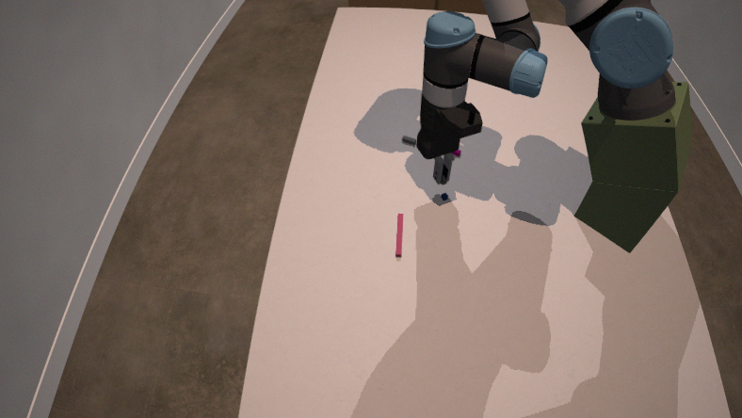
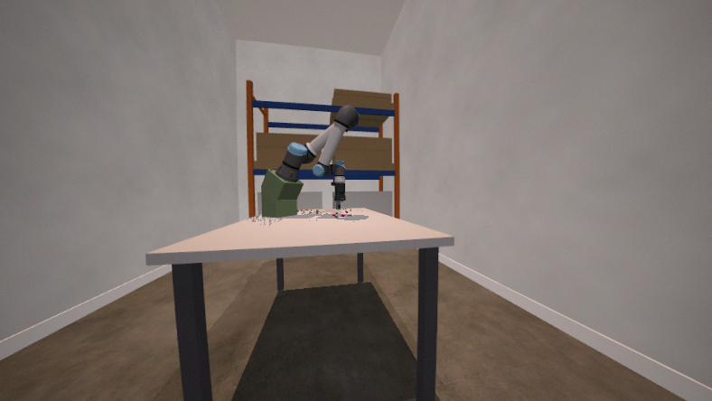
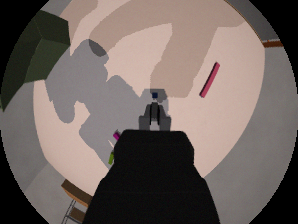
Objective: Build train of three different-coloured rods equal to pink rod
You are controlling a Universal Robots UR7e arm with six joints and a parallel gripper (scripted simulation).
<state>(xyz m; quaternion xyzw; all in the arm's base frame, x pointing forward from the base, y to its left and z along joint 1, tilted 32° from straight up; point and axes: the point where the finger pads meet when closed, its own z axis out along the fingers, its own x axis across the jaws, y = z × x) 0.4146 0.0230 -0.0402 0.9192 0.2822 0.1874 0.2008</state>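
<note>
Right now my hand is 10 mm past the blue rod, 20 mm to the right of it and 50 mm above it. Round my hand: lime rod: 20 mm behind, 190 mm to the right, 50 mm below; pink rod: 70 mm ahead, 120 mm to the left, 50 mm below; magenta rod: 40 mm behind, 110 mm to the right, 50 mm below.
</note>
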